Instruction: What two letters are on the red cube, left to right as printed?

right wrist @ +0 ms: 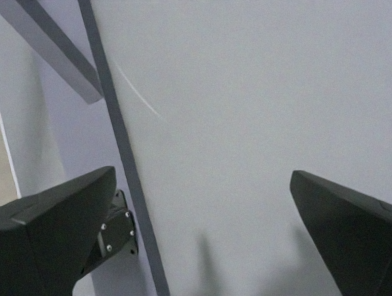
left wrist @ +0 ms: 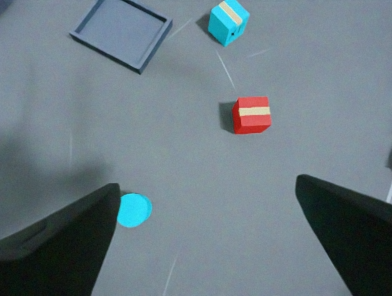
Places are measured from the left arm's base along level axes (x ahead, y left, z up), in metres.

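Pixels of known places: left gripper, fingertip midpoint: (left wrist: 208, 187); right gripper, fingertip midpoint: (right wrist: 204, 177); right arm's base, link origin: (right wrist: 106, 225).
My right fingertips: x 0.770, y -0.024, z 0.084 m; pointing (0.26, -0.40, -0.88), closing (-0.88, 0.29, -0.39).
For each thing: its top centre in the pictures, then the offset to it from my right fingertips.
- red cube, top centre: (left wrist: 254, 111) dx -0.376, dy -0.066, dz -0.058 m
- cyan cube, top centre: (left wrist: 230, 12) dx -0.242, dy +0.043, dz -0.058 m
- dark tray, top centre: (left wrist: 122, 25) dx -0.338, dy +0.196, dz -0.085 m
- cyan round object, top centre: (left wrist: 131, 209) dx -0.585, dy +0.020, dz -0.055 m
A red cube (left wrist: 252, 121) with a tan stripe across it sits on the grey table in the left wrist view, right of centre and above the fingertips. No letters can be made out on its visible faces. My left gripper (left wrist: 208, 187) is open with nothing between its fingers, above the table and short of the cube in the view. My right gripper (right wrist: 204, 177) is open and empty above a pale surface. The red cube does not show in the right wrist view.
In the left wrist view, a cyan cube (left wrist: 228, 24) with a tan stripe and a small dark marking lies at the top, a dark tray (left wrist: 107, 55) at upper left, a cyan round object (left wrist: 133, 210) by the left finger. In the right wrist view, a dark edge strip (right wrist: 122, 135) runs down the left.
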